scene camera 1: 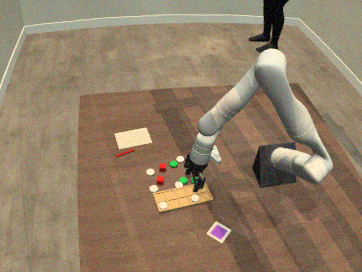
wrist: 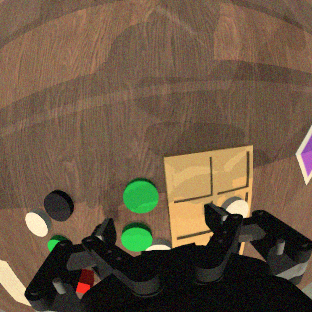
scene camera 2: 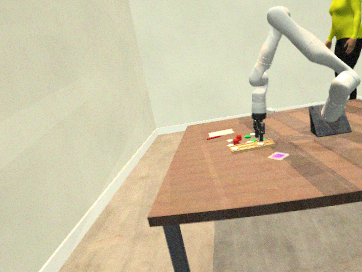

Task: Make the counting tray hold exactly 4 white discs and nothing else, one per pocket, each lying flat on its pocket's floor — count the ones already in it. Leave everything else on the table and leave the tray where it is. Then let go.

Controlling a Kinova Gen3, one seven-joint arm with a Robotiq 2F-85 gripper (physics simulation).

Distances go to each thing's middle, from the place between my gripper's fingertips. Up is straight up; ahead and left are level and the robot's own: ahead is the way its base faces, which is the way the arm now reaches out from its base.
I see the tan counting tray (scene camera 1: 178, 198) 6 cm to the left of my hand, 5 cm ahead of it and 1 cm below it. The rest, counted from my hand: black disc (wrist: 58, 205) 10 cm to the right, 2 cm behind, 1 cm below.
